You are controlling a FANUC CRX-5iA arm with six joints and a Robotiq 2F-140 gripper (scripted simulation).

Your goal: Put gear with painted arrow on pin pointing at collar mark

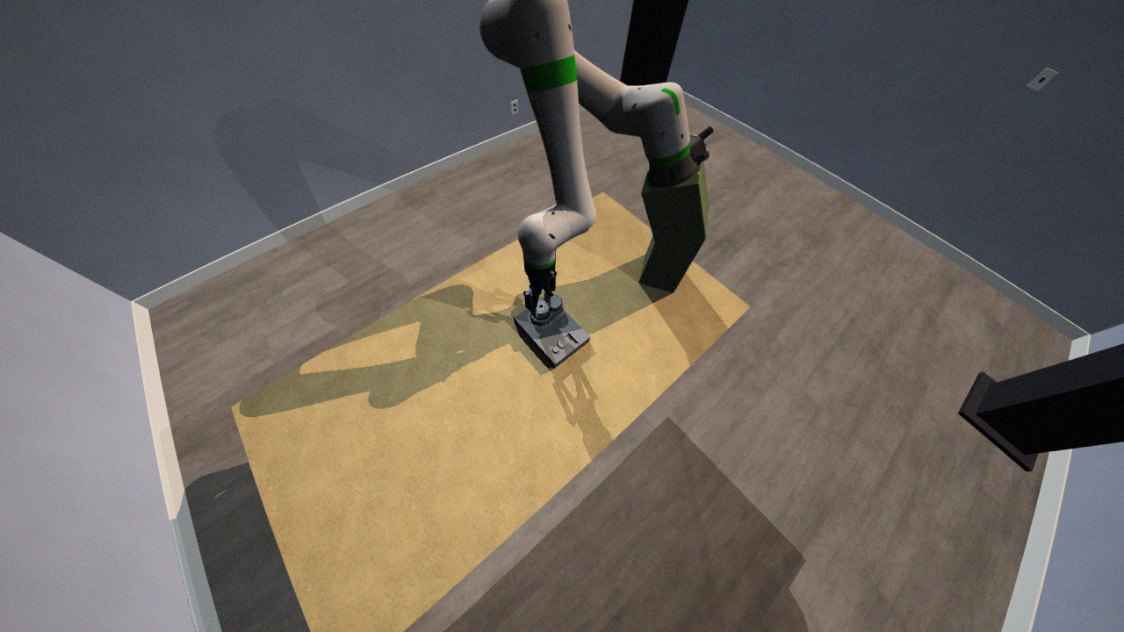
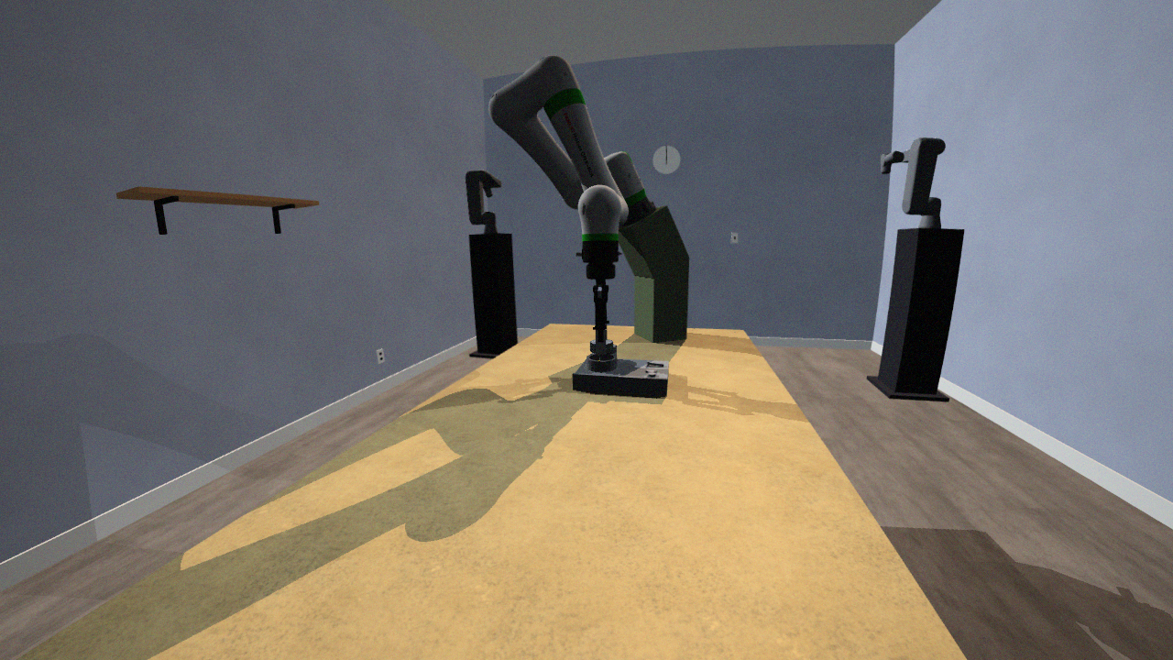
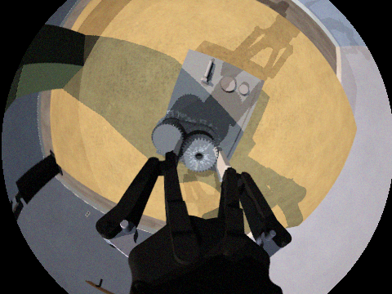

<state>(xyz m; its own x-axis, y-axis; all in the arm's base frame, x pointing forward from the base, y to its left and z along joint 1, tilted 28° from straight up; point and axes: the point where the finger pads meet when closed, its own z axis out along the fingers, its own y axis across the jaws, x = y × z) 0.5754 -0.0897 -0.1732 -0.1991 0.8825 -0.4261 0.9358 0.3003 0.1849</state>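
My gripper is now 2 cm above the light toothed gear. Round my hand: peg 4 cm behind, 13 cm to the left, 7 cm below.
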